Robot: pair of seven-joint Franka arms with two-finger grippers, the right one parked.
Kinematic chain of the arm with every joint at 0, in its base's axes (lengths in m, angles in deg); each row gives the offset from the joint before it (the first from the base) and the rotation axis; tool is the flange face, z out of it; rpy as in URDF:
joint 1: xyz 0 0 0.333 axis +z
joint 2: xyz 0 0 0 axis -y
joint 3: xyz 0 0 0.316 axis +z
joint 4: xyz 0.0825 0 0 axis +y
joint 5: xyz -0.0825 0 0.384 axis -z
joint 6: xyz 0 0 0 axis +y
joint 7: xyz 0.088 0 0 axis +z
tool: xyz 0 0 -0.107 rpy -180 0 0
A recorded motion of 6 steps. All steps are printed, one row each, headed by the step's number.
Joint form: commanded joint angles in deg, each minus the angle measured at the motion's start. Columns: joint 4, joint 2, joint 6, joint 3, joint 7, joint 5, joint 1.
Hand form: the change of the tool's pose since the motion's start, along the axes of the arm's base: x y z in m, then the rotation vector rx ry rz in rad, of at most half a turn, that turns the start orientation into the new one. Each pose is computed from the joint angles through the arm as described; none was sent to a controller.
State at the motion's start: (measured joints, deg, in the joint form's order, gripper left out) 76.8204 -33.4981 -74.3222 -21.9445 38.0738 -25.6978 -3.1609
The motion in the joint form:
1: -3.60 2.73 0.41 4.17 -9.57 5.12 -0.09
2: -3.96 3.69 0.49 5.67 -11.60 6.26 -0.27
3: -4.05 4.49 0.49 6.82 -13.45 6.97 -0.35
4: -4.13 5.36 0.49 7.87 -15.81 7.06 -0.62
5: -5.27 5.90 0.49 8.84 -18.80 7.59 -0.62
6: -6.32 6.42 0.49 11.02 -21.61 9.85 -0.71
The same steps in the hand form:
1: 0.0111 0.0269 0.0484 -0.1265 -0.0023 -0.0430
2: 0.0120 0.0359 0.0598 -0.1472 -0.0059 -0.0490
3: 0.0123 0.0437 0.0682 -0.1622 -0.0072 -0.0584
4: 0.0120 0.0498 0.0776 -0.1713 -0.0089 -0.0828
5: 0.0146 0.0576 0.0912 -0.1961 -0.0175 -0.1109
6: 0.0173 0.0713 0.1027 -0.2380 -0.0227 -0.1155

